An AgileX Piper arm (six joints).
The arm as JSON. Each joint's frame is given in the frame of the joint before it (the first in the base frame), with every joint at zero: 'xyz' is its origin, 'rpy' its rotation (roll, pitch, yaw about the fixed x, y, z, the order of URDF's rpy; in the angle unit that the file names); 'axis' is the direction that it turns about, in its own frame. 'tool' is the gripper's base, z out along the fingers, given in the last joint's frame.
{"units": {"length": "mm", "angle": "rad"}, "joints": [
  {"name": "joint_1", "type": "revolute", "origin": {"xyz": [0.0, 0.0, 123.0], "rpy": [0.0, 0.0, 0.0]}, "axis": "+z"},
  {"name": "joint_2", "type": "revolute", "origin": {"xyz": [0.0, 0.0, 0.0], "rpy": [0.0, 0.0, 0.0]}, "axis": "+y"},
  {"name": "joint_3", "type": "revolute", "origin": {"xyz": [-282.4, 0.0, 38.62], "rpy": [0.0, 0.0, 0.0]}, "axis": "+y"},
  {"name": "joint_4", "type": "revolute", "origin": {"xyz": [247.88, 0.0, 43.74], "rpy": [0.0, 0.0, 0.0]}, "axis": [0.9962, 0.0, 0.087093]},
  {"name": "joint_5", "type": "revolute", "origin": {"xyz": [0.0, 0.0, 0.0], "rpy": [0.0, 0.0, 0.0]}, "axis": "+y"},
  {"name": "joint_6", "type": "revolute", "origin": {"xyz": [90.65, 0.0, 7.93], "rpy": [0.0, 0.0, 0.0]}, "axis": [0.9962, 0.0, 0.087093]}
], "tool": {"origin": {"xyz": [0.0, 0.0, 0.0], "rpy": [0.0, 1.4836, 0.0]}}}
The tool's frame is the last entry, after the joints.
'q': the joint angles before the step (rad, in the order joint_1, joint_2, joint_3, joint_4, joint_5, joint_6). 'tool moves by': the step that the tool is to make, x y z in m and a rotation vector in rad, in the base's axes. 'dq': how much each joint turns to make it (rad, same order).
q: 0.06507 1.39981 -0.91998 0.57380 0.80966 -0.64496
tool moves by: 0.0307 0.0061 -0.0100 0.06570 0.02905 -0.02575
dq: 0.00005 0.12476 -0.07994 0.08618 -0.01431 -0.02022
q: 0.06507 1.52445 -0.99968 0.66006 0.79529 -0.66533
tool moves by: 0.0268 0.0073 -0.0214 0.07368 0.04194 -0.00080
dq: 0.00013 0.13165 -0.05627 0.11843 -0.00637 -0.07143
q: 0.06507 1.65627 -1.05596 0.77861 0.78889 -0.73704
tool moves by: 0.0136 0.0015 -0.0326 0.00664 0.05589 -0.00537
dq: 0.00013 0.10700 -0.00384 0.04750 -0.03263 -0.05010
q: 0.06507 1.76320 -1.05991 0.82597 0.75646 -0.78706
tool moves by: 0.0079 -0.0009 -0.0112 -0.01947 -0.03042 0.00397
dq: 0.00008 0.03866 -0.00442 0.02581 -0.04944 -0.06097
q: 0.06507 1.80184 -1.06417 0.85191 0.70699 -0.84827
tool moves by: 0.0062 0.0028 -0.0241 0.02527 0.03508 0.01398
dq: -0.00009 0.07710 -0.00151 0.07187 -0.00467 -0.07817
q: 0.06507 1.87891 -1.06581 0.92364 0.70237 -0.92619
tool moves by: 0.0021 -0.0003 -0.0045 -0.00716 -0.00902 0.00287
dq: 0.00013 0.01397 -0.00080 0.01104 -0.01550 -0.02423
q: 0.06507 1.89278 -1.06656 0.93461 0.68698 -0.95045
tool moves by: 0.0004 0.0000 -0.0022 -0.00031 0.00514 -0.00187
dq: 0.00008 0.00642 -0.00021 0.00134 -0.00177 -0.00001
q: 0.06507 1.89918 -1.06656 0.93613 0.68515 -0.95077
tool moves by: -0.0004 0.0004 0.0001 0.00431 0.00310 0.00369
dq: -0.00002 0.00008 0.00003 0.00229 0.00627 -0.00195
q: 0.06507 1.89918 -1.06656 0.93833 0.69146 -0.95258
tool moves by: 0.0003 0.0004 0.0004 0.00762 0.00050 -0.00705
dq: 0.00008 -0.00011 -0.00003 0.01026 0.00004 0.00024
